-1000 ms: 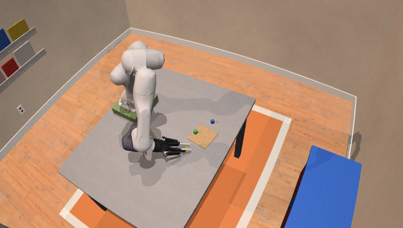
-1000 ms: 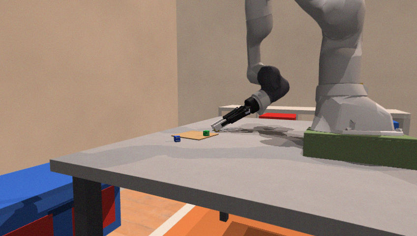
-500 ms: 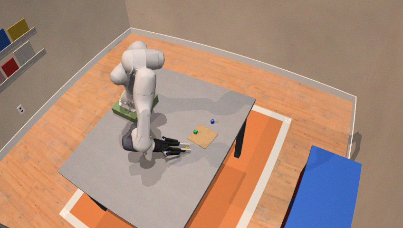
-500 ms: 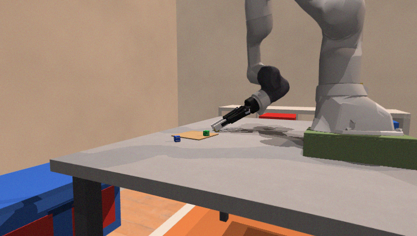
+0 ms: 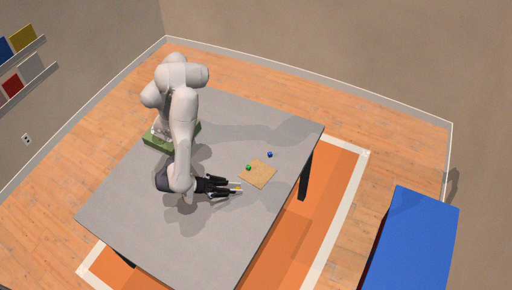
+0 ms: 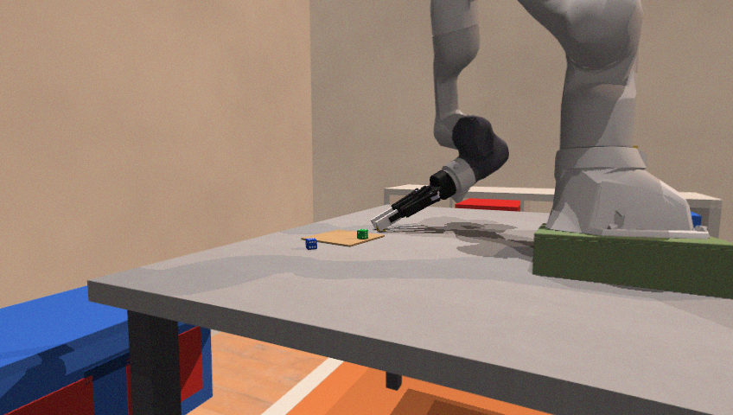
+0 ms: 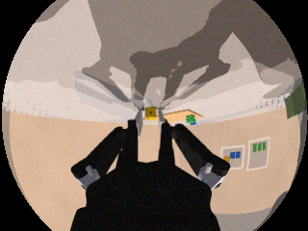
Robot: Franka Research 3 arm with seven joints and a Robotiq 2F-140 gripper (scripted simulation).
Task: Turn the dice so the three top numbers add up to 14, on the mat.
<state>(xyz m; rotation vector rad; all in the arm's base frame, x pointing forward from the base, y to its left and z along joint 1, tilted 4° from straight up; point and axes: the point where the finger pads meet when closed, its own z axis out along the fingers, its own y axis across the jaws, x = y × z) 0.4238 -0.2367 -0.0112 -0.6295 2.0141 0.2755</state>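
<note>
Right now the yellow die is 2 cm below my hand, 1 cm to the left of it and 1 cm ahead of it. Also, from my hand: tan mat (13 cm to the left, 7 cm ahead, 3 cm below); then blue die (26 cm to the left, 10 cm ahead, 2 cm below); then green die (14 cm to the left, 2 cm below, 2 cm ahead).
</note>
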